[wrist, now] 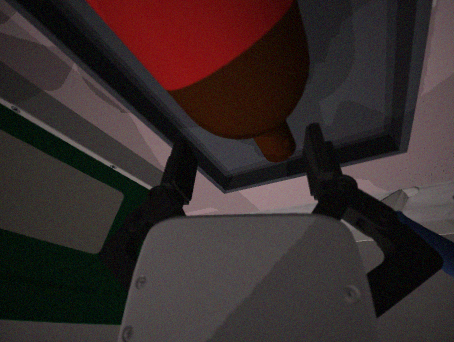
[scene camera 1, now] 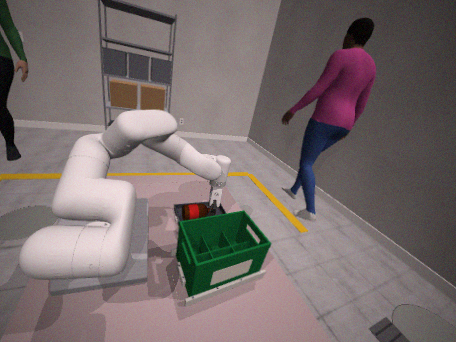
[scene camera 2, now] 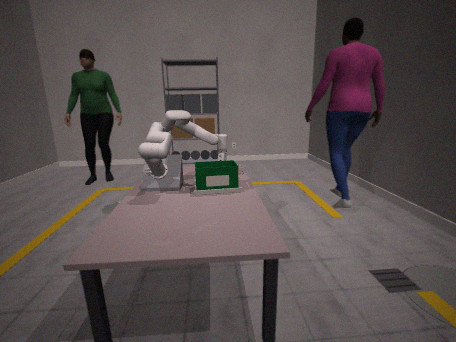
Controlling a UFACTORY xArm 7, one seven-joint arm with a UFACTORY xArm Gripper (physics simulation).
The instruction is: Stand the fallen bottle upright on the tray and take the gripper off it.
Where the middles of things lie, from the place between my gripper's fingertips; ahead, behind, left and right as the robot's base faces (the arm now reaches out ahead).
Scene:
Now: hand 60 mm past the brown bottle [wrist: 238, 77], 20 mm to the right of it and 10 mm above it.

